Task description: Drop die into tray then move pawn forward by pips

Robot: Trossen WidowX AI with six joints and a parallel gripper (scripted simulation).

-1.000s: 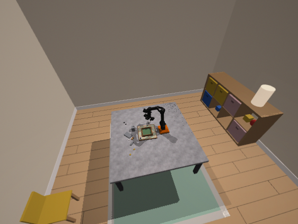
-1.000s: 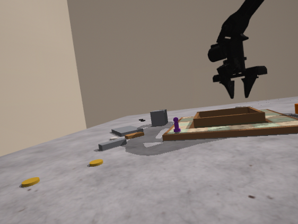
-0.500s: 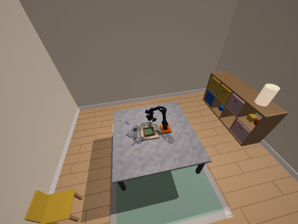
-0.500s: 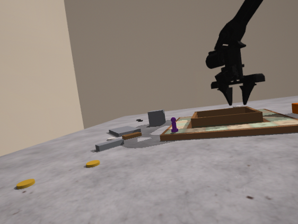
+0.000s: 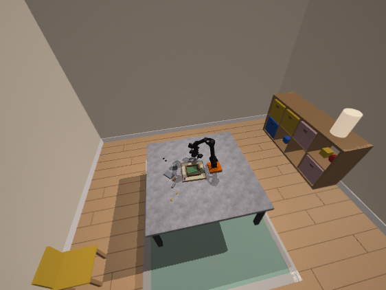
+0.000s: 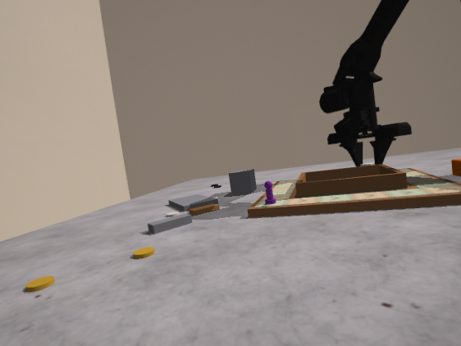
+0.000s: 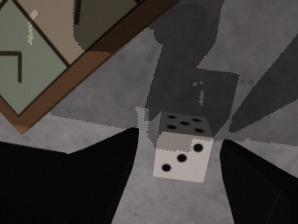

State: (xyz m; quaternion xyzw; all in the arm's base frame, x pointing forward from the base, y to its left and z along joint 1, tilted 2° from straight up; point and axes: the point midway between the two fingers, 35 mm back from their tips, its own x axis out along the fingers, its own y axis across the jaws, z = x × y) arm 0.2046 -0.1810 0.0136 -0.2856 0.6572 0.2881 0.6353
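The purple pawn lies 32 cm to the left of my gripper tip, 18 cm ahead of it and 2 cm above it. From my gripper tip the other things lie so: white die (right at my gripper tip); then flat grey slab (37 cm ahead, 22 cm to the left); then grey cube (29 cm ahead, 10 cm to the left, 2 cm above).
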